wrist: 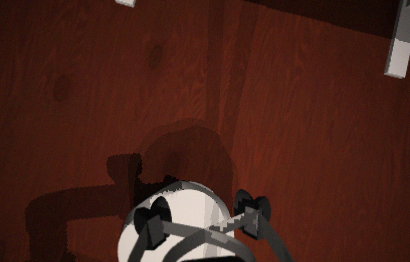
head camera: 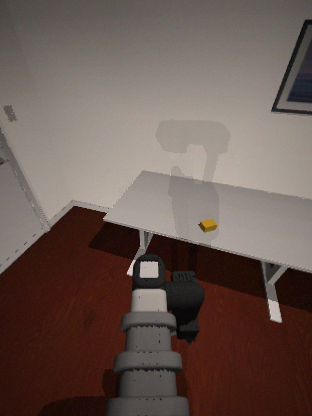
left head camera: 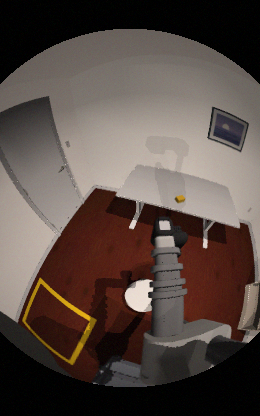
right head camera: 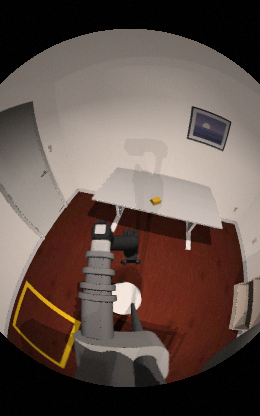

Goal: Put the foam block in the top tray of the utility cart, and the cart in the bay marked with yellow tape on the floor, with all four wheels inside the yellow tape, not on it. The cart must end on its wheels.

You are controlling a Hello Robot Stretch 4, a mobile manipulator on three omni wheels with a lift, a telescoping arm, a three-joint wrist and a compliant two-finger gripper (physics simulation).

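The foam block (head camera: pixel 208 225) (left head camera: pixel 180 199) (right head camera: pixel 156 201) is a small yellow-orange block lying on the white table (head camera: pixel 150 200) (left head camera: pixel 140 185) (right head camera: pixel 117 185), near its front edge. My gripper (right head camera: pixel 131 261) (wrist: pixel 202 208) points down over the floor in front of the table, away from the block. It is open, with its fingertips apart and nothing between them. Part of the grey utility cart (left head camera: pixel 120 371) shows at the bottom of the left head view, behind the arm; its wheels are hidden. The yellow tape bay (left head camera: pixel 83 341) (right head camera: pixel 70 345) is on the floor at lower left, with no cart in it.
My round white base (left head camera: pixel 137 296) (right head camera: pixel 126 298) (wrist: pixel 190 205) stands below the arm. White table legs (head camera: pixel 272 300) (wrist: pixel 397 57) reach the floor. A door (left head camera: pixel 37 160) (right head camera: pixel 22 155) is at the left. A beige item (left head camera: pixel 250 306) (right head camera: pixel 242 306) stands at the right edge.
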